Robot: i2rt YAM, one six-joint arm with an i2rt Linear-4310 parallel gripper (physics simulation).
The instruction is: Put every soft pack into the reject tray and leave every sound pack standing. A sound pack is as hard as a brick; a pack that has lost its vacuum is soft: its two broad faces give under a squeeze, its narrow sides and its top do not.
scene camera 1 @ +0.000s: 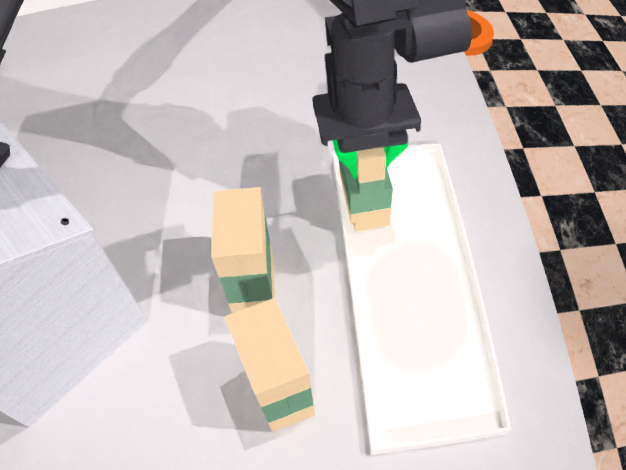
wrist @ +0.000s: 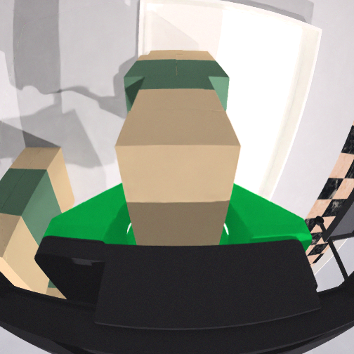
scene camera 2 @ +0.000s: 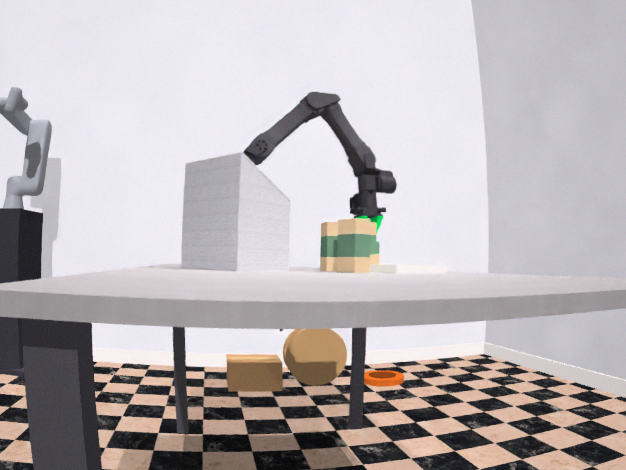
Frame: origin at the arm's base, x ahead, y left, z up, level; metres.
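Where they show: gripper, fingertip midpoint: (scene camera 1: 367, 172); arm's base, origin of the base link: (scene camera 2: 237, 181).
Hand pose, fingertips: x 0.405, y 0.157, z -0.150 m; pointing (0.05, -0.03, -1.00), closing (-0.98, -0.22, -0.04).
Things, the pixels of their top centre, and the offset from my fingertips. Level surfaces: height alone.
- upright tan pack with a green band, middle of its top: (scene camera 1: 366, 127) (scene camera 2: 367, 222) dx -0.003, dy +0.016, dz +0.058 m
- white reject tray, middle of its top: (scene camera 1: 414, 274) (scene camera 2: 393, 264) dx +0.059, dy -0.089, dz -0.074 m
- second pack, middle of its top: (scene camera 1: 236, 220) (scene camera 2: 332, 222) dx -0.129, dy -0.103, dz +0.044 m
- third pack, middle of its top: (scene camera 1: 265, 344) (scene camera 2: 354, 219) dx -0.086, dy -0.232, dz +0.044 m
- table, its level: dz -0.096 m
My gripper (scene camera 1: 370, 169) (scene camera 2: 370, 222) (wrist: 176, 174) has green fingers shut on an upright tan pack with a green band (scene camera 1: 371, 196) (scene camera 2: 375, 248) (wrist: 177, 172). The held pack is low, inside the far left corner of the white reject tray (scene camera 1: 419, 394) (scene camera 2: 414, 269) (wrist: 260, 100); whether its base touches the tray floor is not clear. A second pack (scene camera 1: 237, 222) (scene camera 2: 328, 246) (wrist: 32, 200) stands upright left of the tray. A third pack (scene camera 1: 273, 349) (scene camera 2: 353, 245) stands upright nearer the front, turned at an angle, close to the second.
A large grey block (scene camera 1: 65, 303) (scene camera 2: 212, 217) stands on the table (scene camera 1: 126, 419) (scene camera 2: 303, 290) to the left of the packs. The arm reaches over from behind it. The table's right edge is beyond the tray, with a checkered floor (scene camera 1: 581, 252) (scene camera 2: 283, 445) below.
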